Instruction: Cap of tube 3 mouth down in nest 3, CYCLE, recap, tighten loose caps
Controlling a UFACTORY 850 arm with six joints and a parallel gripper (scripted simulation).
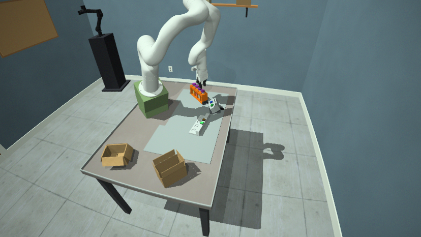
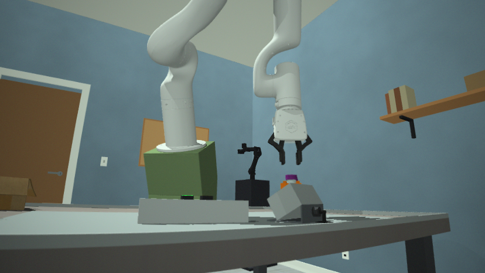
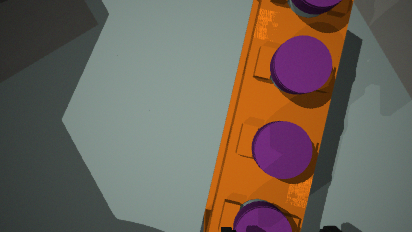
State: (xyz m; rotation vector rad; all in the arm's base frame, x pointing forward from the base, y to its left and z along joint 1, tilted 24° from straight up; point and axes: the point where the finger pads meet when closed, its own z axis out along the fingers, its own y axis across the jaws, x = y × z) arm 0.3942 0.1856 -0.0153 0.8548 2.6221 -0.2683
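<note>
My gripper is now 9 cm short of the green key, 15 cm to the left of it and 11 cm above it. Round my hand: blue key (8 cm ahead, 10 cm to the right, 11 cm below); grey key housing (10 cm ahead, 13 cm to the right, 12 cm below).
</note>
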